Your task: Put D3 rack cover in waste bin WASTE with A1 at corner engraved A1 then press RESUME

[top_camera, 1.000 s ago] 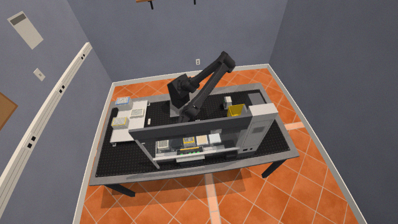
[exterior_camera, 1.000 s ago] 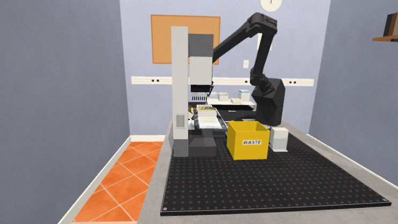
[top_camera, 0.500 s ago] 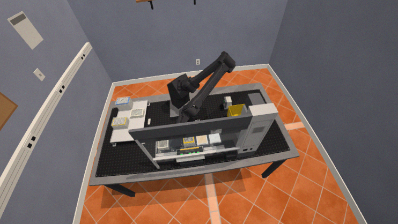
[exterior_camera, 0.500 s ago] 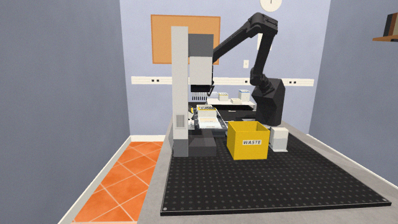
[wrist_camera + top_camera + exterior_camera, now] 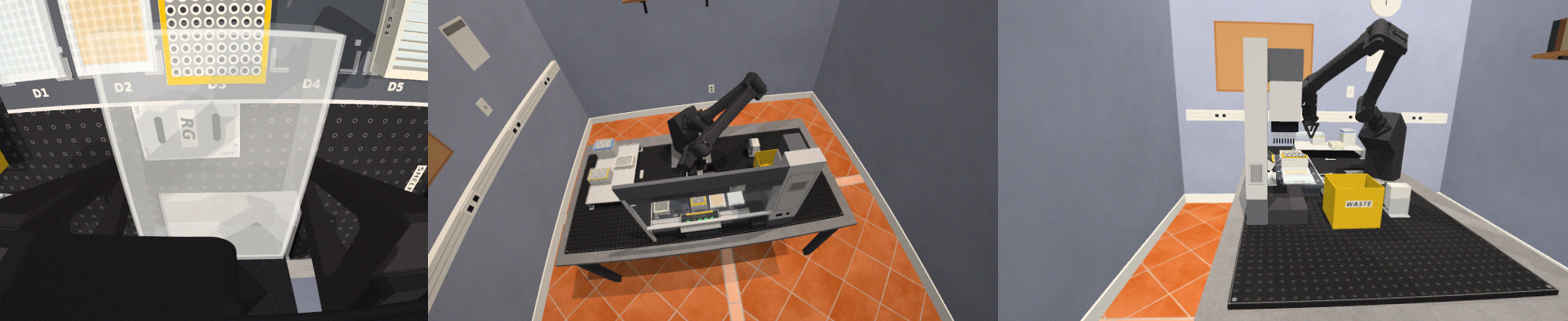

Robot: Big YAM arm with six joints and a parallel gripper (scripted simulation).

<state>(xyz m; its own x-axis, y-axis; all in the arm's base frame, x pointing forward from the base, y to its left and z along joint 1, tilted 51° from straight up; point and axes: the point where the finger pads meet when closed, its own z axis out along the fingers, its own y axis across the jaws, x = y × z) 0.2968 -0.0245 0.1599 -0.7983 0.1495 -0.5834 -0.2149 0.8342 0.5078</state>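
Right now the yellow waste bin is 41 cm to the left of my hand, 20 cm behind it and 17 cm below it. Also, from my hand: clear cover (right at my hand); orange plate (16 cm below, 12 cm to the left, 4 cm ahead); RG nest (21 cm below, 10 cm behind, 1 cm to the left).
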